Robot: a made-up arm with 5 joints. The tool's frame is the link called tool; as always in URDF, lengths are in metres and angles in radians.
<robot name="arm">
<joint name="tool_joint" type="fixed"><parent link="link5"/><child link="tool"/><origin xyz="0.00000 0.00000 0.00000" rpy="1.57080 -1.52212 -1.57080"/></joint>
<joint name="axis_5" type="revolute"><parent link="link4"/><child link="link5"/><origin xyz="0.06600 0.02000 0.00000"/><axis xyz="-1 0 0"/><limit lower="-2.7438" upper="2.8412" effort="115" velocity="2.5"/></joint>
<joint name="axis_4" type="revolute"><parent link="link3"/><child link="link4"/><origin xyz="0.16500 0.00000 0.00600"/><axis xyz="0 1 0"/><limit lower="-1.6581" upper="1.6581" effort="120" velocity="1.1"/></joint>
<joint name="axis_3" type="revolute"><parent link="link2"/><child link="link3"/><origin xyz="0.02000 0.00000 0.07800"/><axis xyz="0 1 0"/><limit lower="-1.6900" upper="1.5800" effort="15" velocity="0.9"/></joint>
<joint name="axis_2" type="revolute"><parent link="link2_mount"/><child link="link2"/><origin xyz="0.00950 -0.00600 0.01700"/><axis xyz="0 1 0"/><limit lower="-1.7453" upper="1.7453" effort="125" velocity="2"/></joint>
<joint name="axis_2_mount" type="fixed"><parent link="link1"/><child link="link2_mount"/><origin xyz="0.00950 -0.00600 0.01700"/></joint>
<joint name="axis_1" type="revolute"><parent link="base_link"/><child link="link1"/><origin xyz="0.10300 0.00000 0.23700"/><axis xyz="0 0 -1"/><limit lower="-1.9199" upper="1.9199" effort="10" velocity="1.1"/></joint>
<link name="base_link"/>
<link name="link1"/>
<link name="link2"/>
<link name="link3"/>
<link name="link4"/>
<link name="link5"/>
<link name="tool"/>
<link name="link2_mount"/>
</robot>
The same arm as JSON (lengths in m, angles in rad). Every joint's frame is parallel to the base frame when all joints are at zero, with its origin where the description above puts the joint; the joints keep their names.
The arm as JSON. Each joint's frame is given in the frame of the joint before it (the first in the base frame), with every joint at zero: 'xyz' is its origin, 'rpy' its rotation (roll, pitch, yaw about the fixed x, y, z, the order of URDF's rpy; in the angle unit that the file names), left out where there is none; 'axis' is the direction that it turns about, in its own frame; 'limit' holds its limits. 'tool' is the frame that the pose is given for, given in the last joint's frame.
{"units": {"length": "m", "angle": "rad"}, "joints": [{"name": "axis_1", "type": "revolute", "origin": {"xyz": [0.103, 0.0, 0.237]}, "axis": "-z", "limit": {"lower": -1.9199, "upper": 1.9199}}, {"name": "axis_2", "type": "revolute", "origin": {"xyz": [0.019, -0.012, 0.034]}, "axis": "+y", "limit": {"lower": -1.7453, "upper": 1.7453}}, {"name": "axis_3", "type": "revolute", "origin": {"xyz": [0.02, 0.0, 0.078]}, "axis": "+y", "limit": {"lower": -1.69, "upper": 1.58}}, {"name": "axis_4", "type": "revolute", "origin": {"xyz": [0.165, 0.0, 0.006]}, "axis": "+y", "limit": {"lower": -1.6581, "upper": 1.6581}}, {"name": "axis_5", "type": "revolute", "origin": {"xyz": [0.066, 0.02, 0.0]}, "axis": "-x", "limit": {"lower": -2.7438, "upper": 2.8412}}], "tool": {"origin": {"xyz": [0.0, 0.0, 0.0], "rpy": [1.5708, -1.5221, -1.5708]}}}
